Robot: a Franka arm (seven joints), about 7 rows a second.
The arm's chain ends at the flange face. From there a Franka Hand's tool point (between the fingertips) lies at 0.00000 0.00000 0.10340 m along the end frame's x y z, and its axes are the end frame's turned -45 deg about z.
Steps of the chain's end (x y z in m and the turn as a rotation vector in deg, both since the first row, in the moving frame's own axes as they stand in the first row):
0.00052 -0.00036 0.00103 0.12 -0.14 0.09
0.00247 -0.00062 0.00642 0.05 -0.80 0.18
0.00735 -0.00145 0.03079 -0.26 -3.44 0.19
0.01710 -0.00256 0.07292 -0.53 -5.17 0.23
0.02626 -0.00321 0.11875 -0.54 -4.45 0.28
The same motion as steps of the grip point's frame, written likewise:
0.00060 -0.00022 0.00103 0.18 -0.01 0.09
0.00123 0.00022 0.00641 0.60 -0.53 0.18
0.00151 0.00011 0.03060 2.25 -2.62 0.19
0.00665 0.00435 0.07249 3.28 -4.03 0.23
0.01449 0.01130 0.11843 2.76 -3.53 0.28

